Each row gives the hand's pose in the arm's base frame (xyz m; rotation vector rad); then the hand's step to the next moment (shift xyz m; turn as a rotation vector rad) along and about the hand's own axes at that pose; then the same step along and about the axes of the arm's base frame.
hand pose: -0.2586 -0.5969 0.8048 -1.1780 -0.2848 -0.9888
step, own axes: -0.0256 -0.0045 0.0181 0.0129 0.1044 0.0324
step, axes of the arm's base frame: -0.0128 0.0282 -0.0066 0.0970 0.0258 -0.0452
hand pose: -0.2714 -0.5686 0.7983 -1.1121 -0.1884 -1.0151
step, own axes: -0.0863 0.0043 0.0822 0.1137 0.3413 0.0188
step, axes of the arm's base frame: -0.0173 0.1171 -0.0144 0.3277 -0.0277 -0.1471
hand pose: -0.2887 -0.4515 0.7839 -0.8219 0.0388 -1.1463
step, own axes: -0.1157 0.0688 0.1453 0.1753 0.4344 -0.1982
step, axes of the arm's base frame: 0.0646 0.1862 0.0200 0.3362 -0.1838 -0.3345
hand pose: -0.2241 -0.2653 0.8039 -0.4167 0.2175 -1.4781
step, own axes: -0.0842 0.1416 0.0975 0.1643 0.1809 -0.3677
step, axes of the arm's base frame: 0.1602 0.1023 0.0228 0.0367 -0.2061 -0.3887
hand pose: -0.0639 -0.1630 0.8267 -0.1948 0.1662 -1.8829
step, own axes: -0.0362 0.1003 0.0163 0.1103 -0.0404 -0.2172
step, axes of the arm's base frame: 0.1076 0.0026 -0.0072 -0.1187 -0.0882 -0.1977
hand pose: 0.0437 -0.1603 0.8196 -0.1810 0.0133 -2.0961
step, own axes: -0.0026 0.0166 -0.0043 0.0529 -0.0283 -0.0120
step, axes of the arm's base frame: 0.0149 -0.0065 -0.0060 -0.0522 -0.0318 -0.0029
